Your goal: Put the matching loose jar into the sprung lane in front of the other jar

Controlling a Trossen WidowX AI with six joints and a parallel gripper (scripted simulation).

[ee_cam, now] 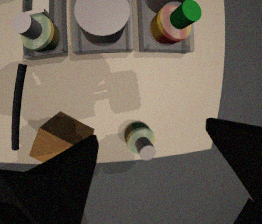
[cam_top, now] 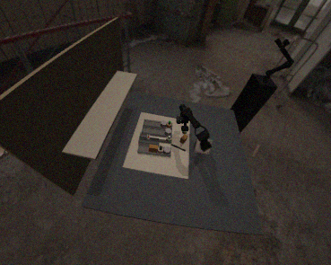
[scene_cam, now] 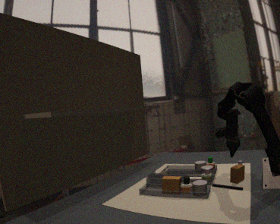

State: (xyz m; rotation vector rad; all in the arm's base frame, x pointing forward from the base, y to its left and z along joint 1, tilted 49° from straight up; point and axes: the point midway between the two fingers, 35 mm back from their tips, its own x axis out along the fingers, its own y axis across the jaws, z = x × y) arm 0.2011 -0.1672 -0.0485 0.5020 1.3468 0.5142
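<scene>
My gripper tip is 18 cm to the right of the black pen, 10 cm above it and 1 cm short of it. From my gripper tip the other things lie so: rack: 26 cm ahead, 13 cm to the left, 9 cm below; brown box: 9 cm to the left, 8 cm below, 3 cm behind; white pusher plate: 22 cm ahead, 14 cm to the left, 6 cm below.
</scene>
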